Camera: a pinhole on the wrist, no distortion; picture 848 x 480 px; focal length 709.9 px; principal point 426.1 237.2 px. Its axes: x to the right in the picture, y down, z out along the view. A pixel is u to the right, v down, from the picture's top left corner.
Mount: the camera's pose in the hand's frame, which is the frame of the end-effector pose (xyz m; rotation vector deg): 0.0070 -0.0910 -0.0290 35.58 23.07 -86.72
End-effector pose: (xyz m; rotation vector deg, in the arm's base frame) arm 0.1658 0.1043 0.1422 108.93 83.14 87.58
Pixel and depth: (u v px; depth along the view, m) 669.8 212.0 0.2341
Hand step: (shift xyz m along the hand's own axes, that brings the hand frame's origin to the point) -0.0290 -0.2961 0.1050
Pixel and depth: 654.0 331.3 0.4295
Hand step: 0.0122 -0.4634 0.2318
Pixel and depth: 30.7 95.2 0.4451
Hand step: -0.1490 -0.1590 0.4594
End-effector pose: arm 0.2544 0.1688 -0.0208 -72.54 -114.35 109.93
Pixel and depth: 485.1 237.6 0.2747
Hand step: -0.0281 -0.2754 0.1728
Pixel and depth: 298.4 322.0 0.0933
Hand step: 0.0052 -0.1347 0.0558
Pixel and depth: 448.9 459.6 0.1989
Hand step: 0.0428 -0.2196 0.1312
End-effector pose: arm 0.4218 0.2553 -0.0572 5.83 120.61 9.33
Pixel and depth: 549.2 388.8 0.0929
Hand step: 0.0151 -0.1610 0.0367
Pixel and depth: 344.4 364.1 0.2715
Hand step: 0.0182 -0.2330 0.2093
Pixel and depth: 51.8 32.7 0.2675
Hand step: -0.1098 -0.1370 0.2567
